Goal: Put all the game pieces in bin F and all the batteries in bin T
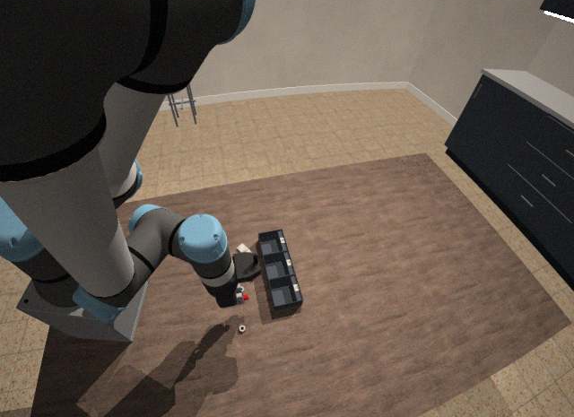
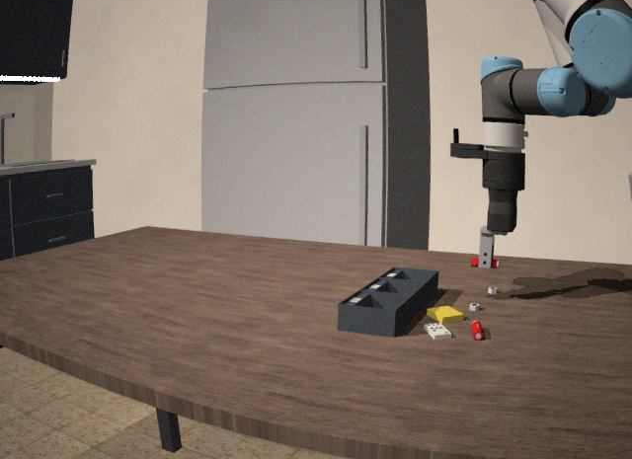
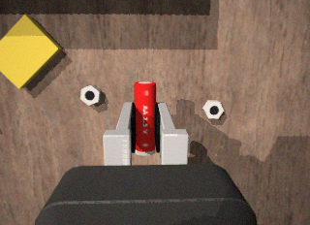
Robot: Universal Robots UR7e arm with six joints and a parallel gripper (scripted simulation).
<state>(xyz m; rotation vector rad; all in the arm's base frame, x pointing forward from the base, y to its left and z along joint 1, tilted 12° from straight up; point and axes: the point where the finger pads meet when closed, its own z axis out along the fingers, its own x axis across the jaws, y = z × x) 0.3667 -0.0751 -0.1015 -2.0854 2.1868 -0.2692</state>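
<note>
My gripper is now 5 cm short of the yellow block, 10 cm to the right of it and 7 cm above it. Also, from my hand: white domino (5 cm ahead, 18 cm to the left, 7 cm below); then dark three-compartment bin (14 cm ahead, 8 cm to the left, 6 cm below); then battery (1 cm below).
</note>
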